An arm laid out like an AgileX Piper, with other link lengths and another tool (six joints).
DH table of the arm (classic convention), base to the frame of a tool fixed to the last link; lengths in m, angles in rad. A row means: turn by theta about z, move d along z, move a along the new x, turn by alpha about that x. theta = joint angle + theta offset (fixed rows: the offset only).
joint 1: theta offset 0  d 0.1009  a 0  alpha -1.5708
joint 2: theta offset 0.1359  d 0  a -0.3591  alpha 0
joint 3: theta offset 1.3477  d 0  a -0.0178  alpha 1.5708
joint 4: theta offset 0  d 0.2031  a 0  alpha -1.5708
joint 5: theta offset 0  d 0  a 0  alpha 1.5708
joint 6: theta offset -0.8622  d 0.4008  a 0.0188  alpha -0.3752
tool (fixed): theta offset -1.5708  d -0.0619  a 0  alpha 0
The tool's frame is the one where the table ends.
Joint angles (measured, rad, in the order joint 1, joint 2, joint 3, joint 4, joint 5, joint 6), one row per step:
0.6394 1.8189 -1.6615 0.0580 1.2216 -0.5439
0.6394 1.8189 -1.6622 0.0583 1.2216 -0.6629
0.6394 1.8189 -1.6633 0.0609 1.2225 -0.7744
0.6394 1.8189 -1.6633 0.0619 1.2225 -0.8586
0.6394 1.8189 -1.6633 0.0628 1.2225 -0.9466
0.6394 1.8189 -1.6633 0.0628 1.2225 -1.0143
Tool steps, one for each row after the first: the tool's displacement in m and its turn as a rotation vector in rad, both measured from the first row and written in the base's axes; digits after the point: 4 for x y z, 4 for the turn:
0.0006 0.0036 0.0011 -0.0218 -0.0252 0.1142
0.0003 0.0075 0.0020 -0.0405 -0.0473 0.2210
0.0000 0.0102 0.0025 -0.0555 -0.0644 0.3017
-0.0006 0.0129 0.0030 -0.0712 -0.0825 0.3861
-0.0010 0.0148 0.0034 -0.0839 -0.0968 0.4510

